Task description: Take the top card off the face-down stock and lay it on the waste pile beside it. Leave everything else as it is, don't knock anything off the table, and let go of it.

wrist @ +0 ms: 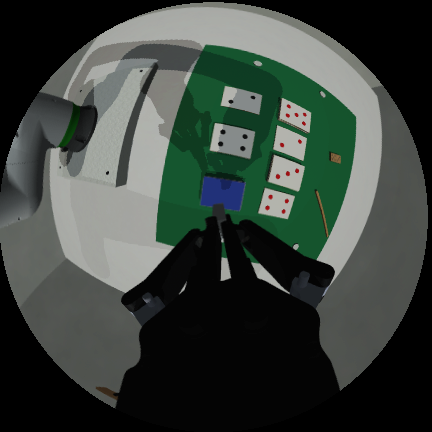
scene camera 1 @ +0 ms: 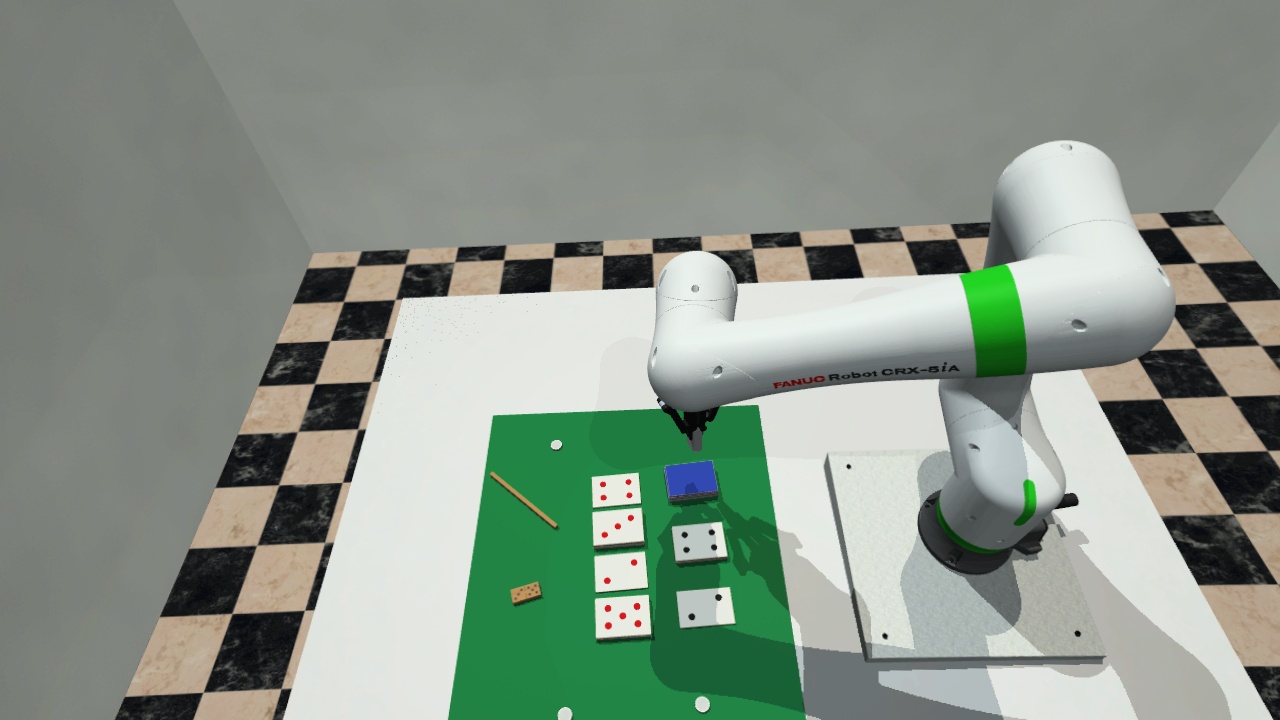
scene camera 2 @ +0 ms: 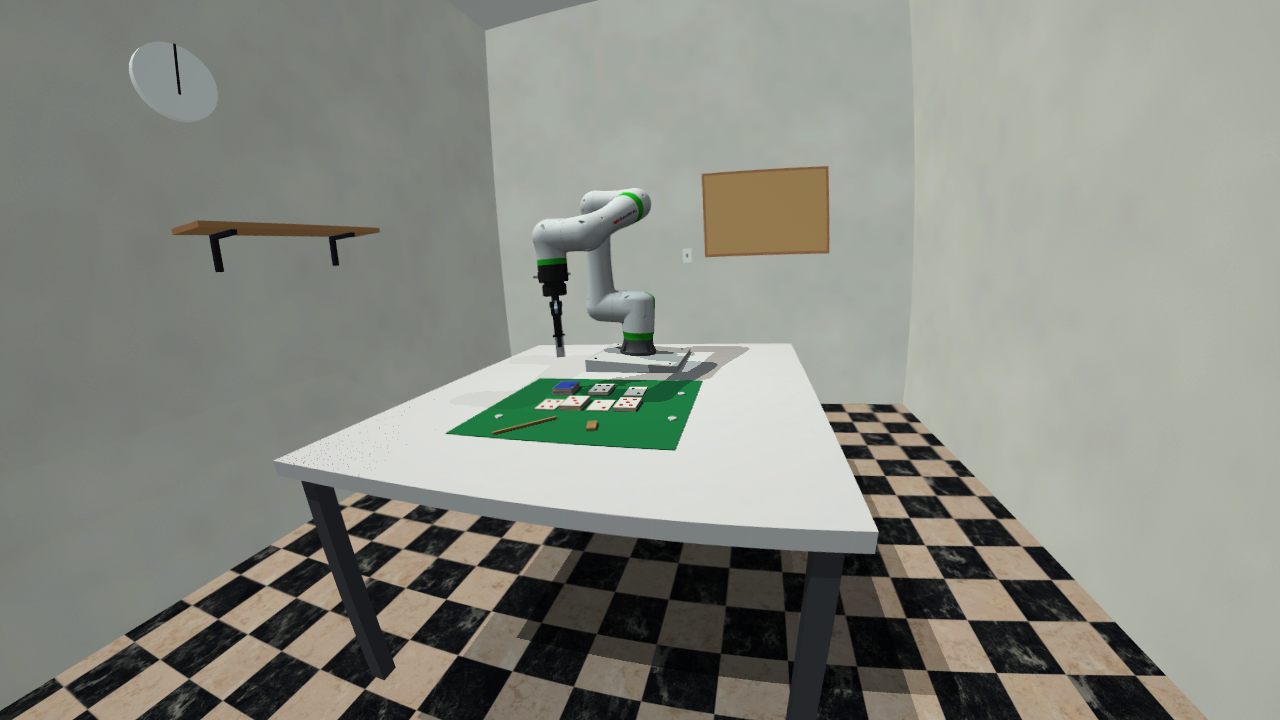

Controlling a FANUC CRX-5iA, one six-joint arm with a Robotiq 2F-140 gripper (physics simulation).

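Places are measured from the arm's base along level axes (x ahead, y left, z up), in centimetres.
Pixels of known places: gripper, fingertip midpoint: (wrist: pixel 219 211) (scene camera 1: pixel 694 445) (scene camera 2: pixel 561 356); arm's base, origin of the base link: (wrist: pixel 81 128) (scene camera 1: pixel 963 531) (scene camera 2: pixel 638 352).
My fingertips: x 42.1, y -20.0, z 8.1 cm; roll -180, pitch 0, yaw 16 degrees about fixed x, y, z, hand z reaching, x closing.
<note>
Ahead of a thing's pixels: the offset from my fingertips to its top centre. "pt": to the spot under its first point. Level surfaces: height alone.
The face-down stock {dx +0.7, dy +1.0, dz -9.3 cm} (scene camera 1: pixel 691 480) (scene camera 2: pixel 565 386) (wrist: pixel 223 193) is a blue-backed stack at the back right of the green mat {dz -11.4 cm} (scene camera 1: pixel 537 662) (scene camera 2: pixel 653 438) (wrist: pixel 175 225). A white pile with four black dots {dx +1.8, dy +13.0, dz -10.1 cm} (scene camera 1: pixel 699 542) (scene camera 2: pixel 601 388) (wrist: pixel 232 140) lies beside it, and a white card with two black dots {dx +3.1, dy +24.1, dz -11.0 cm} (scene camera 1: pixel 705 608) (scene camera 2: pixel 635 391) (wrist: pixel 241 100) lies beyond that. My gripper (scene camera 1: pixel 696 442) (scene camera 2: pixel 560 351) (wrist: pixel 219 211) is shut and empty, pointing down. It hangs above the table near the stock's back edge, and its fingertips slightly overlap the stock's edge in the wrist view.
Four red-dotted piles, one of them with five dots {pt dx +16.9, dy +23.7, dz -10.1 cm} (scene camera 1: pixel 622 617) (wrist: pixel 295 115), stand in a row left of the stock in scene camera 1. A thin stick {dx +32.0, dy -1.4, dz -10.7 cm} (scene camera 1: pixel 523 499) (scene camera 2: pixel 524 425) (wrist: pixel 321 212), a small brown domino {dx +32.4, dy +16.4, dz -10.6 cm} (scene camera 1: pixel 526 592) (scene camera 2: pixel 591 425) (wrist: pixel 335 157) and white discs (scene camera 1: pixel 555 445) (wrist: pixel 258 63) lie on the mat.
</note>
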